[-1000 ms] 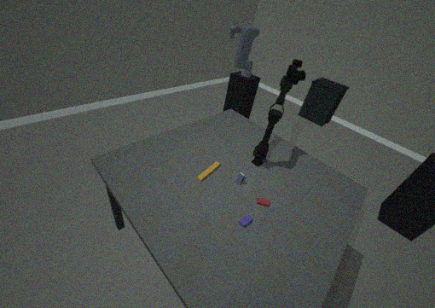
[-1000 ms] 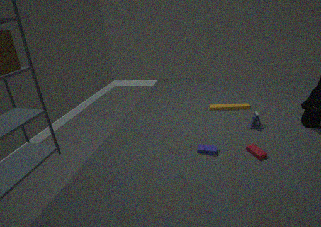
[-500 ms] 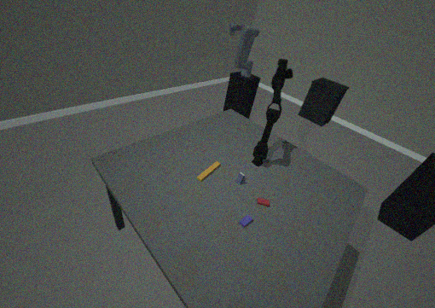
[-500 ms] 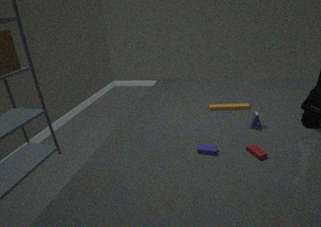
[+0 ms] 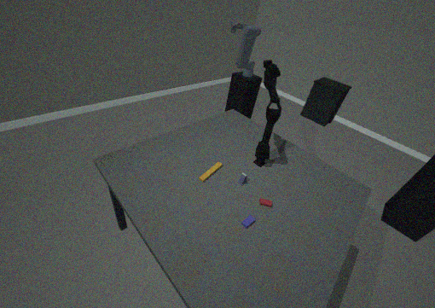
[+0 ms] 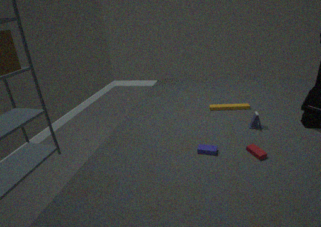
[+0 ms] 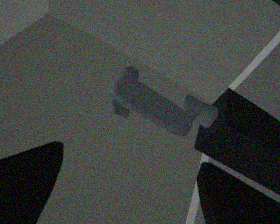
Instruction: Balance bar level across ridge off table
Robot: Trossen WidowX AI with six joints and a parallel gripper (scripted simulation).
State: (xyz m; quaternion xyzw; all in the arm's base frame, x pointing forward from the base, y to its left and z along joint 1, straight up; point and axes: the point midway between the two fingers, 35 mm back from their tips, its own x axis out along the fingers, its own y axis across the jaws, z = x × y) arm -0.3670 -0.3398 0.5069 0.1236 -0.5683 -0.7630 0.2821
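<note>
The yellow bar is 73 cm ahead of my gripper tip, 50 cm below it and 22 cm to the left of it. From my gripper tip the other things lie so: purple block 82 cm ahead, 59 cm to the left, 50 cm below; then red block 65 cm ahead, 58 cm to the left, 50 cm below.
</note>
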